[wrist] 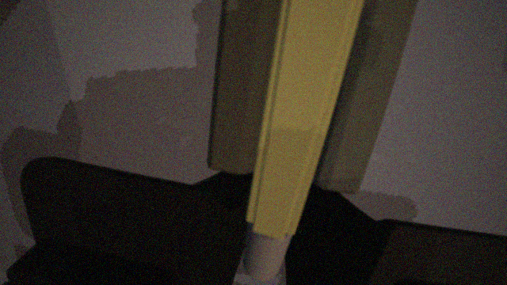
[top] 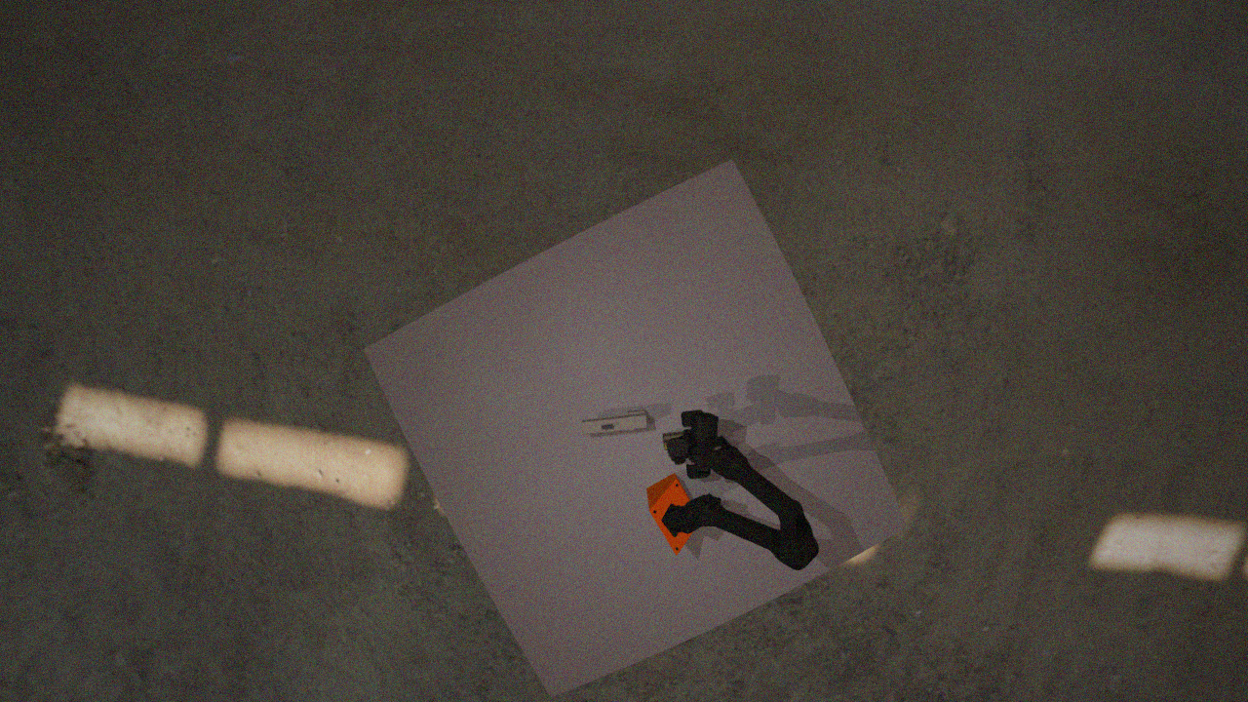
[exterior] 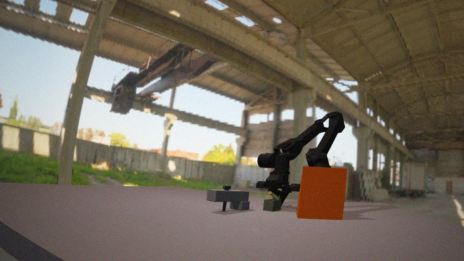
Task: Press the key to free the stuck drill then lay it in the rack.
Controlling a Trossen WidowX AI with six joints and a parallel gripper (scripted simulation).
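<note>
Right now the yellow drill is 20 mm ahead of my gripper tip, 30 mm to the left of it and 50 mm above it. Round my gripper tip: rack (20 mm ahead, 40 mm to the left, 20 mm above); grey fixture block (170 mm ahead, 150 mm to the left, 40 mm above); black key (180 mm ahead, 170 mm to the left, 50 mm above).
</note>
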